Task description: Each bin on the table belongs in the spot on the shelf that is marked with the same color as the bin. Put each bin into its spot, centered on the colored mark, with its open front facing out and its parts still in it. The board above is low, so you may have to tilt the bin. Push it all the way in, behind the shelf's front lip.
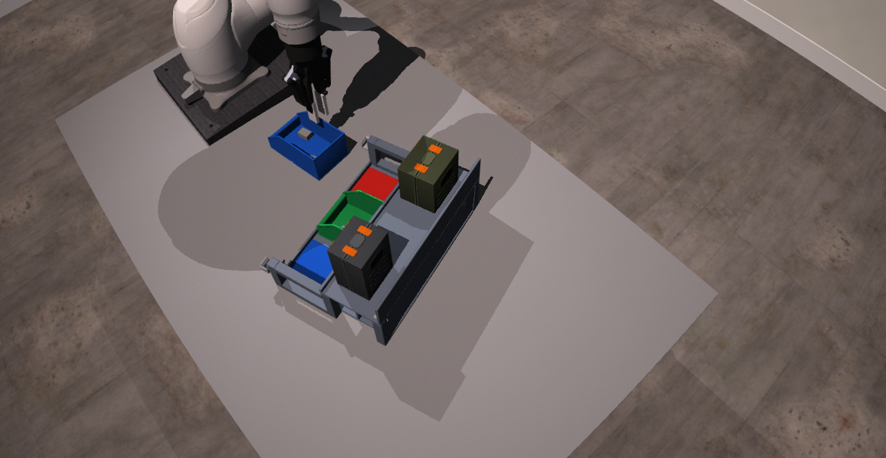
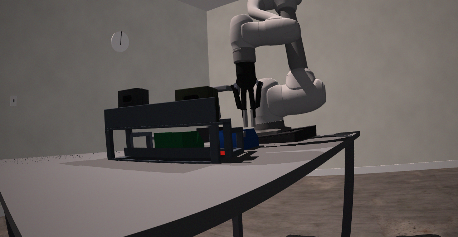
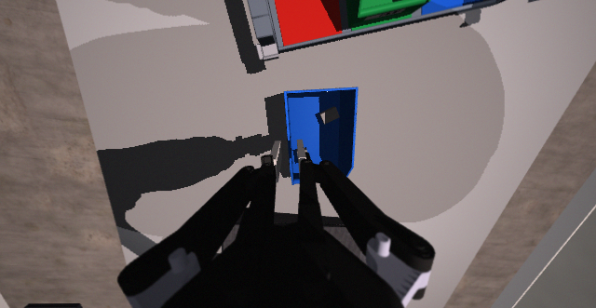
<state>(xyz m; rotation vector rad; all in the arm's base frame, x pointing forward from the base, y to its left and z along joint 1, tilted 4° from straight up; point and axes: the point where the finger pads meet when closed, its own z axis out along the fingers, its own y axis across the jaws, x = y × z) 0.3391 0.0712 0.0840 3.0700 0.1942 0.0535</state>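
The blue bin is 50 mm to the right of my hand and 80 mm below it. Also, from my hand: olive case (340 mm ahead, 20 mm to the left, 40 mm above); then black case (400 mm ahead, 200 mm to the right, 50 mm above); then green bin (280 mm ahead, 110 mm to the right, 70 mm below).
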